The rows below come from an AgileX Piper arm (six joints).
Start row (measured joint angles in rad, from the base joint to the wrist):
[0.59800 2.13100 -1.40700 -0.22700 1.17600 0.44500]
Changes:
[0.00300 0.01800 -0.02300 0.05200 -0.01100 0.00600]
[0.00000 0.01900 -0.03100 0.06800 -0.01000 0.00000]
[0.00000 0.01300 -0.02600 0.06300 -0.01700 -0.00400]
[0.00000 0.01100 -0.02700 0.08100 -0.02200 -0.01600]
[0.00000 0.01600 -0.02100 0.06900 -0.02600 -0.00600]
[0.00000 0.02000 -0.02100 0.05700 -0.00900 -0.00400]
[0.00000 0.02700 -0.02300 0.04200 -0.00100 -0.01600]
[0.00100 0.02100 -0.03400 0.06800 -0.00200 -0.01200]
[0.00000 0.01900 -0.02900 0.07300 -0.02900 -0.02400]
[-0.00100 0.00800 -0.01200 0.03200 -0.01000 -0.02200]
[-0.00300 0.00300 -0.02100 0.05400 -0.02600 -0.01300]
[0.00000 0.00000 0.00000 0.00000 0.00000 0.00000]
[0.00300 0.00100 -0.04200 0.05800 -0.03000 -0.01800]
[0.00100 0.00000 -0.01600 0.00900 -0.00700 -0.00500]
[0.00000 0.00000 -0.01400 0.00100 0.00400 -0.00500]
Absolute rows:
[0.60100 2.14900 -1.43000 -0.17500 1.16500 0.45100]
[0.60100 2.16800 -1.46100 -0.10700 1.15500 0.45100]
[0.60100 2.18100 -1.48700 -0.04400 1.13800 0.44700]
[0.60100 2.19200 -1.51400 0.03700 1.11600 0.43100]
[0.60100 2.20800 -1.53500 0.10600 1.09000 0.42500]
[0.60100 2.22800 -1.55600 0.16300 1.08100 0.42100]
[0.60100 2.25500 -1.57900 0.20500 1.08000 0.40500]
[0.60200 2.27600 -1.61300 0.27300 1.07800 0.39300]
[0.60200 2.29500 -1.64200 0.34600 1.04900 0.36900]
[0.60100 2.30300 -1.65400 0.37800 1.03900 0.34700]
[0.59800 2.30600 -1.67500 0.43200 1.01300 0.33400]
[0.59800 2.30600 -1.67500 0.43200 1.01300 0.33400]
[0.60100 2.30700 -1.71700 0.49000 0.98300 0.31600]
[0.60200 2.30700 -1.73300 0.49900 0.97600 0.31100]
[0.60200 2.30700 -1.74700 0.50000 0.98000 0.30600]

